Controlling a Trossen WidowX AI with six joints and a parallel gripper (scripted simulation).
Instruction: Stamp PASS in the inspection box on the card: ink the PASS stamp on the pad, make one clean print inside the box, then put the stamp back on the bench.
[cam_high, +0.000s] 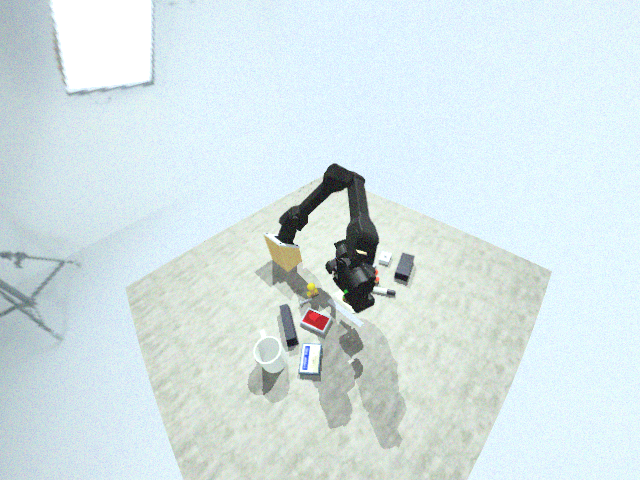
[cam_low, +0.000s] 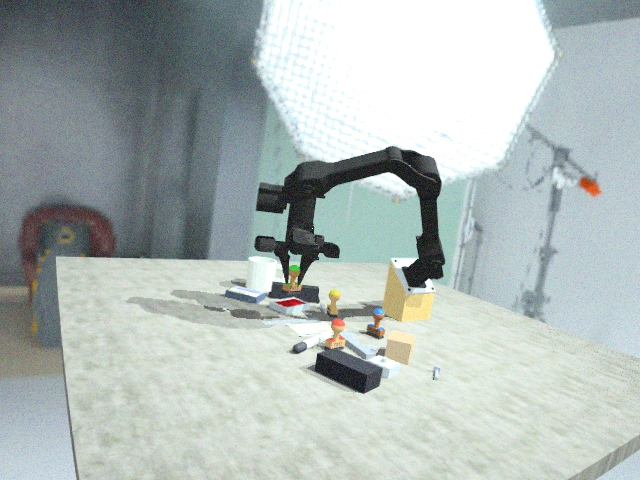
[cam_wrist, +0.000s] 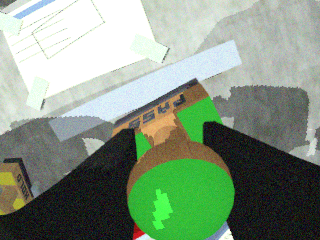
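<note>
Now: the pale ruler 9 cm below my gripper tip, 1 cm to the right of it and 1 cm behind it. The rest, counted from my gripper tip: pale card 10 cm below, 5 cm to the left, 4 cm behind; ink pad 10 cm to the right, 9 cm below, 6 cm behind; green-knobbed PASS stamp right at my gripper tip.
</note>
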